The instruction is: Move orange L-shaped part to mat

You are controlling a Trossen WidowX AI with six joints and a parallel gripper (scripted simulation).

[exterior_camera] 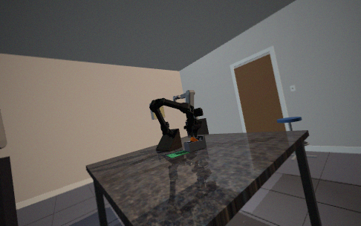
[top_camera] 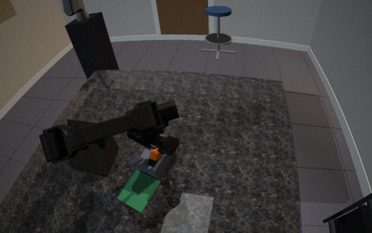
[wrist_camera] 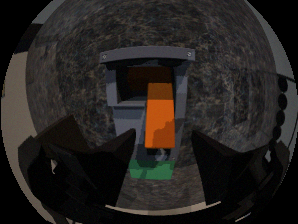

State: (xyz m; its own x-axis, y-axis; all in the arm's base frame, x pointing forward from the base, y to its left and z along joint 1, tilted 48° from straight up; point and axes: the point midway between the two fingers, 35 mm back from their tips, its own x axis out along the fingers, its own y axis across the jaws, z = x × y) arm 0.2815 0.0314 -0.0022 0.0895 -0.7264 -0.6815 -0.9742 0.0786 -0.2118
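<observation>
Right now my gripper tip is 1 cm past the orange L-shaped part, 3 cm to the right of it and 5 cm above it. The rest, counted from my gripper tip: green mat: 5 cm behind, 14 cm to the right, 11 cm below.
</observation>
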